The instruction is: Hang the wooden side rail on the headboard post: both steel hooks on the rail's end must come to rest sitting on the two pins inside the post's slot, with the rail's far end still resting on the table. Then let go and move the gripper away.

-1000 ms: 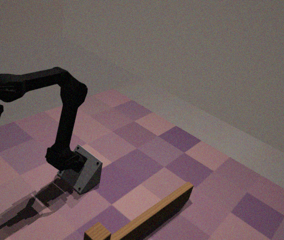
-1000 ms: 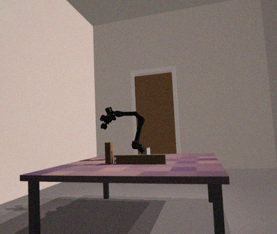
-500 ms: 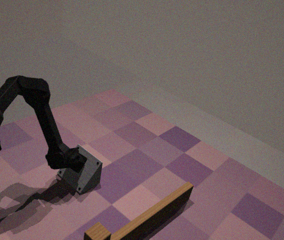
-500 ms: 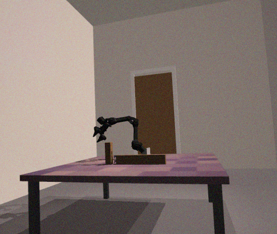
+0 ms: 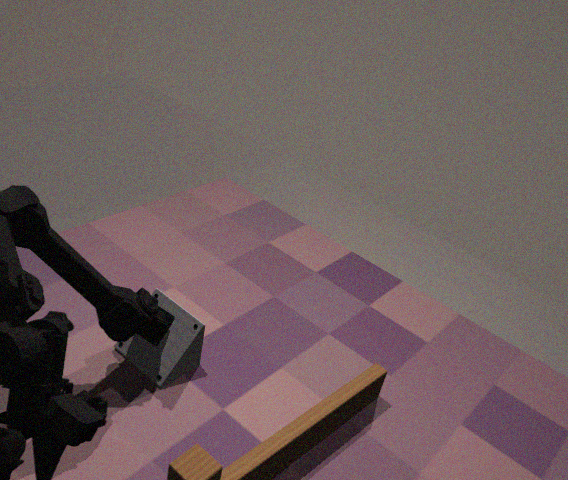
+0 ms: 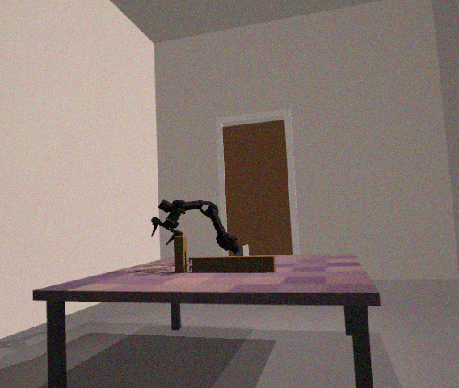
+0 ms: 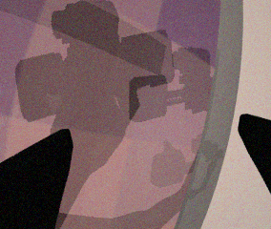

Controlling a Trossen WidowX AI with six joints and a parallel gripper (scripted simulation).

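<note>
The upright headboard post lies 170 mm to the left of my gripper tip, 120 mm ahead of it and 70 mm below it.
</note>
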